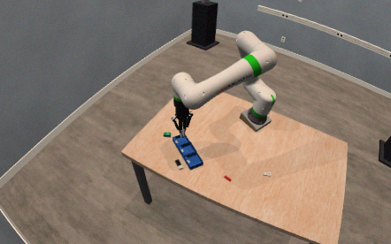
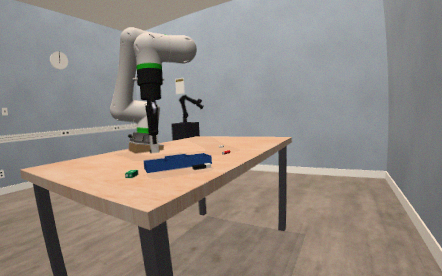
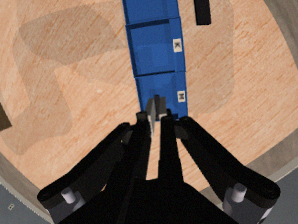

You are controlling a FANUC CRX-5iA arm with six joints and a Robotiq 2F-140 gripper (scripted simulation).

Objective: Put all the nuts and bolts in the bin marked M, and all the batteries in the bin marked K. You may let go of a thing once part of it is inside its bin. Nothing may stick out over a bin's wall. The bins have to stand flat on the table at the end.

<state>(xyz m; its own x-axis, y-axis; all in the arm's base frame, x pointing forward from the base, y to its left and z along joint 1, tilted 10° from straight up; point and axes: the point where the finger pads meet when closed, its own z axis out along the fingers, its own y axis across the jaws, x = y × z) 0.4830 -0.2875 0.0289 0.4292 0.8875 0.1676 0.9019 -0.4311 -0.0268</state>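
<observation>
Right now my hand is 5 cm short of the red battery, 37 cm to the right of it and 9 cm above it. The rest, counted from my hand: green battery: 2 cm ahead, 12 cm to the right, 9 cm below; then joined blue bins: 4 cm ahead, 7 cm to the left, 8 cm below; then small dark bolt: 1 cm to the right, 3 cm below.
</observation>
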